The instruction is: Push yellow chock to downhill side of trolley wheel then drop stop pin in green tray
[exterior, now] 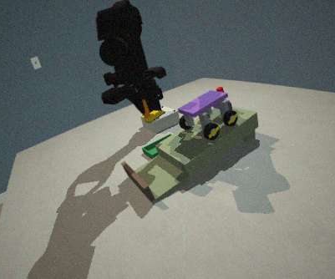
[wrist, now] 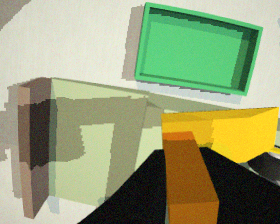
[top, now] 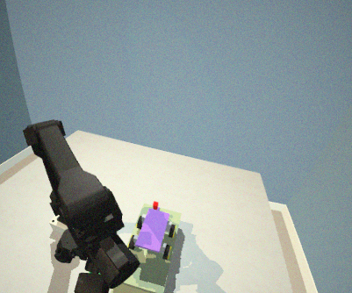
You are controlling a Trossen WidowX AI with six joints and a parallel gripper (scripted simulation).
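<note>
Now: the red-headed stop pin 4 cm ahead of my gripper tip, 24 cm to the left of it and 3 cm below it. Also, from my gripper tip: trolley 7 cm ahead, 15 cm to the left, 5 cm below; then yellow chock 1 cm behind, 2 cm to the left, 1 cm below; then brown lip 10 cm ahead, 10 cm to the right, 13 cm below.
</note>
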